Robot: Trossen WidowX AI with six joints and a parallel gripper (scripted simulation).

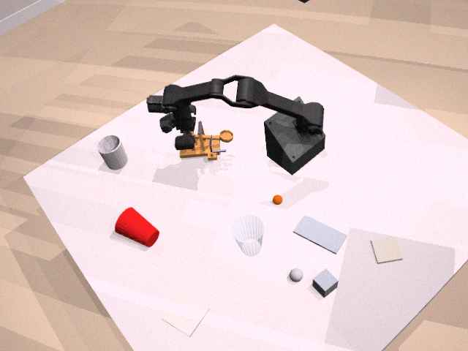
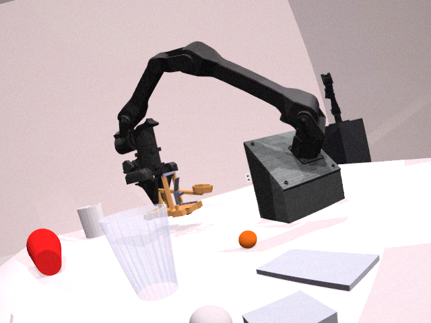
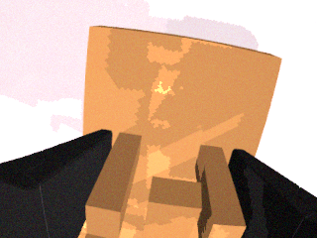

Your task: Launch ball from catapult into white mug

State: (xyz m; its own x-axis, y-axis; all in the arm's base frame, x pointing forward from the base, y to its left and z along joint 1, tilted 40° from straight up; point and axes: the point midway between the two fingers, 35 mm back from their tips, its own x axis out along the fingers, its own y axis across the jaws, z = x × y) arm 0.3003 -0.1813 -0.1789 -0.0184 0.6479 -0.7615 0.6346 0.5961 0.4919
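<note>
My gripper tip is 360 mm to the right of the orange ball, 80 mm past it and 60 mm above it. Round my gripper tip: wooden catapult (60 mm to the left, 50 mm behind, 20 mm above); white mug (220 mm ahead, 190 mm to the right, 40 mm below); clear ribbed cup (420 mm to the left, 100 mm ahead, 40 mm below).
</note>
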